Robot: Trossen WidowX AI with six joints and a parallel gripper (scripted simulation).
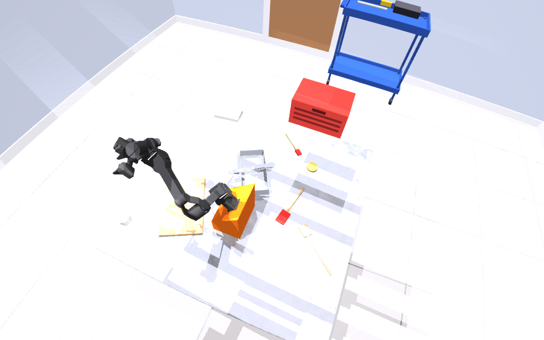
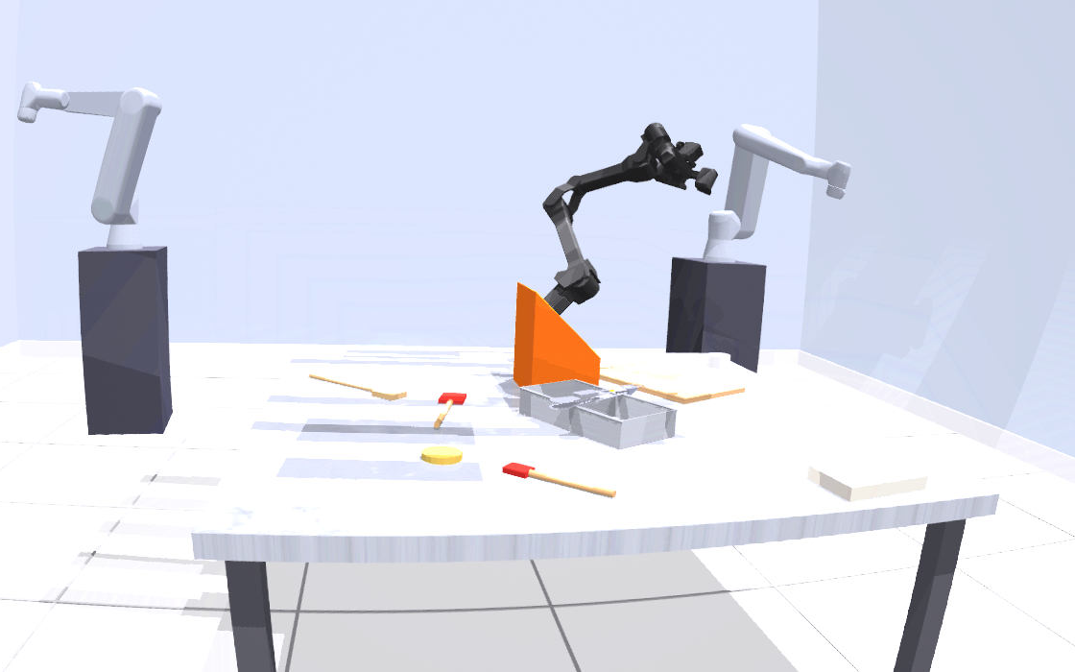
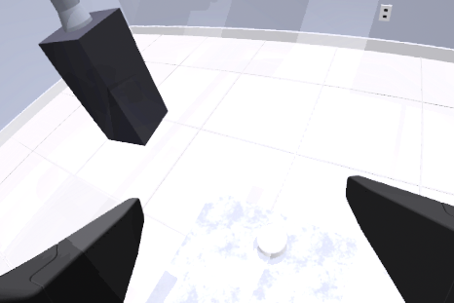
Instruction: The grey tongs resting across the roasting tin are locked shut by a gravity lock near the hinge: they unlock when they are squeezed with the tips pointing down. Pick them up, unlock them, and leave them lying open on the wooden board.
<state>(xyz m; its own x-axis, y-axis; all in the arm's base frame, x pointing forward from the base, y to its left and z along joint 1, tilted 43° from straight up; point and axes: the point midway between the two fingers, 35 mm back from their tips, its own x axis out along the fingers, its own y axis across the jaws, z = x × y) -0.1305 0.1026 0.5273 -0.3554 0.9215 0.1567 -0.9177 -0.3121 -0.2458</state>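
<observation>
The yellow lock lies 44 cm below my gripper tip, 42 cm to the right of it and 42 cm ahead of it. Round my gripper tip: white cup (49 cm below, 14 cm to the left, 5 cm behind); wooden board (50 cm below, 14 cm to the right, 12 cm ahead); grey roasting tin (48 cm below, 47 cm to the right, 44 cm ahead).
</observation>
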